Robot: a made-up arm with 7 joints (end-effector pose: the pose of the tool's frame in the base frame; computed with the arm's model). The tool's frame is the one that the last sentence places. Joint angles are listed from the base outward.
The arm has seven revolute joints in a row. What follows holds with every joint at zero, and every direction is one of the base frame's.
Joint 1 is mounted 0.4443 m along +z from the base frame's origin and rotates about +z.
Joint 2 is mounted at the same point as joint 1 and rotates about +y.
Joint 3 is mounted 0.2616 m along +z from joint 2 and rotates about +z.
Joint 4 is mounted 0.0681 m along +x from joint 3 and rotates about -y.
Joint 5 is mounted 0.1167 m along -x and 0.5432 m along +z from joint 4 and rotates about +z.
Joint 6 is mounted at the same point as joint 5 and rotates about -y.
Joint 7 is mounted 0.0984 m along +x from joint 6 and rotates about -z.
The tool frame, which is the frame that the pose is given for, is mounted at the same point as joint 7; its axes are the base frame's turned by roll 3.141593, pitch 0 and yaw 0 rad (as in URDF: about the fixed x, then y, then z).
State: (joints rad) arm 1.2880 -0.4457 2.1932 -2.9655 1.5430 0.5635 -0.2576
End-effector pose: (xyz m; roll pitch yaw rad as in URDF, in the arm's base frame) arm -0.1981 -0.0252 0.0684 -0.1741 0.9125 -1.4831
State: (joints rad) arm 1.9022 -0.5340 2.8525 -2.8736 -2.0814 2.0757 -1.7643
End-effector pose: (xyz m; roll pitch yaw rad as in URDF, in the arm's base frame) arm -0.0125 -0.1260 0.0039 -2.1044 -0.4549 2.2450
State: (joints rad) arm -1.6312 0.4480 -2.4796 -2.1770 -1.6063 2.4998 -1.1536
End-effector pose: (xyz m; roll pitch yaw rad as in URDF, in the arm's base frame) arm -0.4232 0.4237 0.6488 1.8212 1.5415 -3.0116
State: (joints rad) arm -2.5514 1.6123 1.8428 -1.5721 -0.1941 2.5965 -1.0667
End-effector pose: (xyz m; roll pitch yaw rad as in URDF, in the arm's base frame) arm -0.0358 -0.7869 0.6187 -0.9786 -1.2908 -2.5901
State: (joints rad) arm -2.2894 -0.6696 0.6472 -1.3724 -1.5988 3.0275 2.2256
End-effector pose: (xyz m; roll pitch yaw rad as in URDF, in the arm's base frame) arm 0.3111 -0.3023 1.0778 -0.2174 -0.7996 1.8949
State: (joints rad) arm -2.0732 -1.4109 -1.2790 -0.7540 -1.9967 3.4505 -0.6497
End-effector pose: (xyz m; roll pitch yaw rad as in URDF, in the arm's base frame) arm 0.0305 0.7257 0.7377 0.8892 -0.4405 -2.4323
